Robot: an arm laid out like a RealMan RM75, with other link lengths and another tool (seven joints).
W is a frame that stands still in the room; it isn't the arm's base.
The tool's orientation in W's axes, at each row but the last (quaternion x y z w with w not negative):
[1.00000 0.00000 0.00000 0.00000]
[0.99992 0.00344 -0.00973 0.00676]
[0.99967 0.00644 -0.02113 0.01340]
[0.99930 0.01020 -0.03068 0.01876]
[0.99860 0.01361 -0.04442 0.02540]
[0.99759 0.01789 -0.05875 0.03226]
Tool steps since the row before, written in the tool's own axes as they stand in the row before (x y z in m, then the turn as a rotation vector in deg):
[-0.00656 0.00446 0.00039 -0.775 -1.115 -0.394]
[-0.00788 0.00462 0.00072 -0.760 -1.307 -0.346]
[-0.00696 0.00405 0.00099 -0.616 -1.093 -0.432]
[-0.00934 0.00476 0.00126 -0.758 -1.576 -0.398]
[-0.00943 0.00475 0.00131 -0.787 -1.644 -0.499]
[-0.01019 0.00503 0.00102 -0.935 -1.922 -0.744]
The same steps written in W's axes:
[-0.00656 -0.00446 -0.00039 -0.775 1.115 0.394]
[-0.00786 -0.00468 -0.00050 -0.762 1.306 0.343]
[-0.00694 -0.00416 -0.00059 -0.612 1.097 0.429]
[-0.00929 -0.00498 -0.00050 -0.766 1.575 0.386]
[-0.00936 -0.00505 -0.00022 -0.788 1.648 0.485]
[-0.01003 -0.00541 0.00051 -0.917 1.936 0.728]

